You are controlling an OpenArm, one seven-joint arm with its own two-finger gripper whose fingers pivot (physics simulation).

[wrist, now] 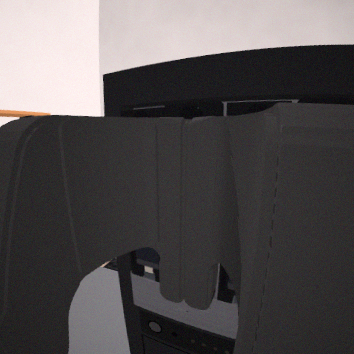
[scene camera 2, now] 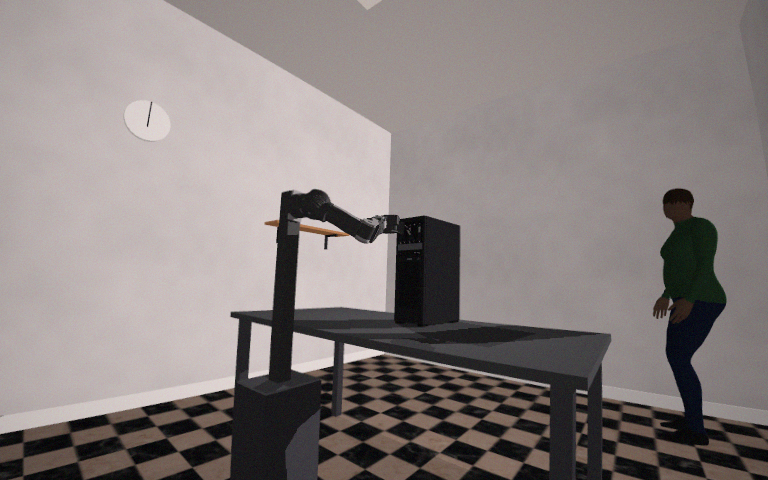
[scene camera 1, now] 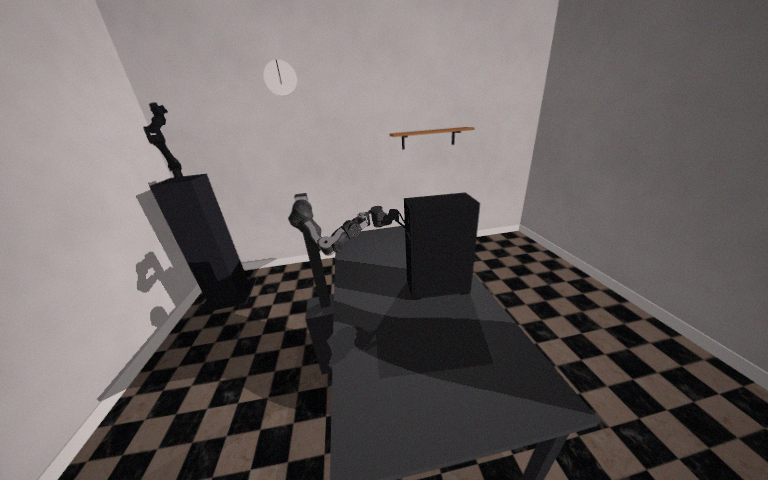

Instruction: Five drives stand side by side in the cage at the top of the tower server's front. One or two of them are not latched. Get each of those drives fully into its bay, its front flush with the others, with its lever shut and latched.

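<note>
The black tower server [scene camera 1: 441,246] [scene camera 2: 441,271] [wrist: 225,75] stands upright on the table. Its drive cage [scene camera 2: 412,230] is at the top of the front. In scene camera 1, thin dark levers [scene camera 1: 401,220] stick out from the upper front, beside my gripper. My gripper [scene camera 1: 398,214] [scene camera 2: 398,224] [wrist: 196,210] is shut, its two fingers together and empty, close in front of the cage. In the wrist view the fingers hide most of the drives, so which drives are unlatched and how far they stand out cannot be told. Whether the fingers touch a lever is hidden.
The grey table [scene camera 1: 390,418] [scene camera 2: 566,345] carries the server. A wooden wall shelf [scene camera 1: 431,131] [scene camera 2: 317,229] is on the wall behind. A second dark arm [scene camera 1: 164,141] stands on a tall pedestal [scene camera 1: 195,226] at the left. A person in green [scene camera 2: 693,260] stands beyond the table's right end.
</note>
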